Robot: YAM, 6 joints.
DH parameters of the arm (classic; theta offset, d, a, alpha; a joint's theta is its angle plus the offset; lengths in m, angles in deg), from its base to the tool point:
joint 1: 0 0.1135 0.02 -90
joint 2: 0 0 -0.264 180
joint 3: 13.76 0 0.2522 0
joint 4: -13.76 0 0.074 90
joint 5: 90 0 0 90
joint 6: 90 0.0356 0 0
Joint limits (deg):
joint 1: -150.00..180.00
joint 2: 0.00..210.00
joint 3: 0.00..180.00
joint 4: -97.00..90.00
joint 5: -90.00..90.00
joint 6: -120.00..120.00
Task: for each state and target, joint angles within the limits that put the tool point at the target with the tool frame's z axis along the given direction. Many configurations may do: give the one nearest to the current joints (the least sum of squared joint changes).
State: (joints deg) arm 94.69 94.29 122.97 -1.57 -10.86 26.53
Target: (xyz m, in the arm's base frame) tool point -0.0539 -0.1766 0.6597 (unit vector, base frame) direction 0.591 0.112 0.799
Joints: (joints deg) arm 67.46 53.74 150.31 -29.01 30.19 26.53
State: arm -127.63 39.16 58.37 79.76 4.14 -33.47
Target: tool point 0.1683 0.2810 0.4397 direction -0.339 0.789 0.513
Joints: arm -125.49 0.11 80.47 50.62 47.21 -33.47
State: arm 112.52 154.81 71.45 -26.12 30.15 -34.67
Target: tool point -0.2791 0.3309 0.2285 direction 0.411 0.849 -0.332
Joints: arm 134.33 113.34 85.28 -17.98 62.54 -34.67
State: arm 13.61 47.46 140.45 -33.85 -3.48 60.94
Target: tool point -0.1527 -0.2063 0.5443 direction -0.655 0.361 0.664
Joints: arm 59.44 18.07 99.10 10.88 -48.37 60.94
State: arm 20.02 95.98 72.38 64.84 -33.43 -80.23
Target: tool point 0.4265 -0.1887 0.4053 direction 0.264 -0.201 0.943
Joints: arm -23.52 127.23 108.46 89.90 4.53 -80.23
